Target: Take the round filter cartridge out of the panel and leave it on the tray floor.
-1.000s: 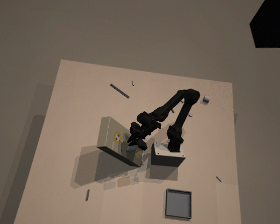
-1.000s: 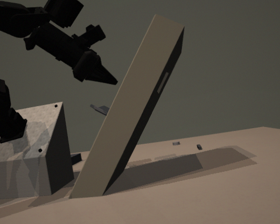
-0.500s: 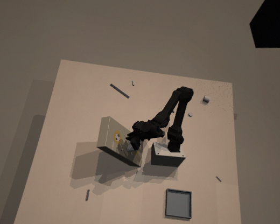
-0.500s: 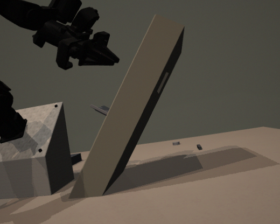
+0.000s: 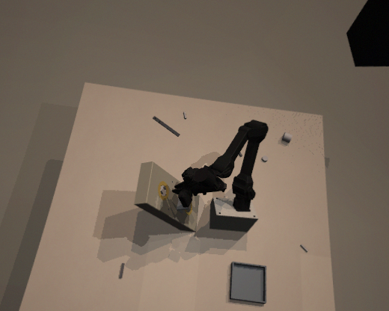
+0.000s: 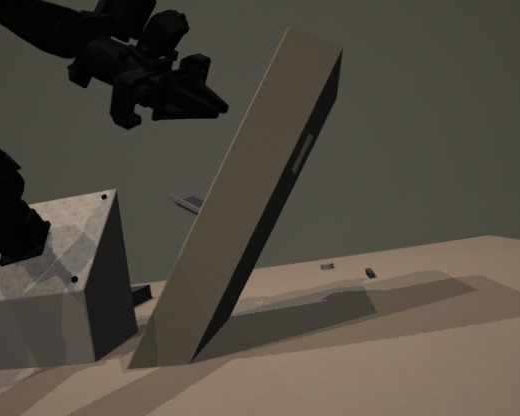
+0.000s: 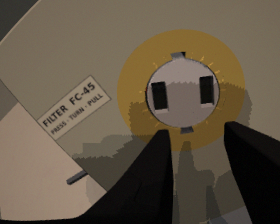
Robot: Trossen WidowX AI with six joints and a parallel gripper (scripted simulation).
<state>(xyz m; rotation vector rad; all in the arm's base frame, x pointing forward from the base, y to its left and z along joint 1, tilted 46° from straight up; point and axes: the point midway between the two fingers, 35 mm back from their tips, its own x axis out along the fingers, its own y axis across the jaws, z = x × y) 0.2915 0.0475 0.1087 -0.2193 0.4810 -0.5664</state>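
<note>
The round filter cartridge is 50 mm ahead of my gripper tip, 10 mm to the right of it and 40 mm below it. The rest, counted from my gripper tip: grey shelf 40 mm behind, 10 mm to the left, 130 mm below; grey framed tray 330 mm behind, 340 mm to the left, 270 mm below; service panel 10 mm ahead, 120 mm below.
</note>
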